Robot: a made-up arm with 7 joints. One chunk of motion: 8 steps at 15 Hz.
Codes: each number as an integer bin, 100 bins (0 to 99) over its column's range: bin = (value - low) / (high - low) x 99, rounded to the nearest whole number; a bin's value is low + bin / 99 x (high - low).
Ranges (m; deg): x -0.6..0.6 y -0.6..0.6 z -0.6..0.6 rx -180..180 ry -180..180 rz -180..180
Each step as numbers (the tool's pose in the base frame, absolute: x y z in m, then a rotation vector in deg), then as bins.
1 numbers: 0.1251 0.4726 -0.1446 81.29 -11.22 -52.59
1 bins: 60 88 38 72 46 35
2 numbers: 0.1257 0.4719 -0.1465 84.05 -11.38 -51.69
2 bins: 60 88 37 73 46 35
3 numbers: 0.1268 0.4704 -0.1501 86.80 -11.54 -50.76
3 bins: 60 88 37 73 46 36
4 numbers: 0.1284 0.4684 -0.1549 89.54 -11.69 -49.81
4 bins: 60 88 37 74 46 36
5 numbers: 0.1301 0.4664 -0.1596 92.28 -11.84 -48.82
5 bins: 60 88 36 75 46 36
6 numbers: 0.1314 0.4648 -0.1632 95.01 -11.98 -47.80
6 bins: 60 88 36 76 46 36
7 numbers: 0.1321 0.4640 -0.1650 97.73 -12.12 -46.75
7 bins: 60 88 36 76 46 37
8 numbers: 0.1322 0.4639 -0.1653 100.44 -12.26 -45.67
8 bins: 60 88 36 77 46 37
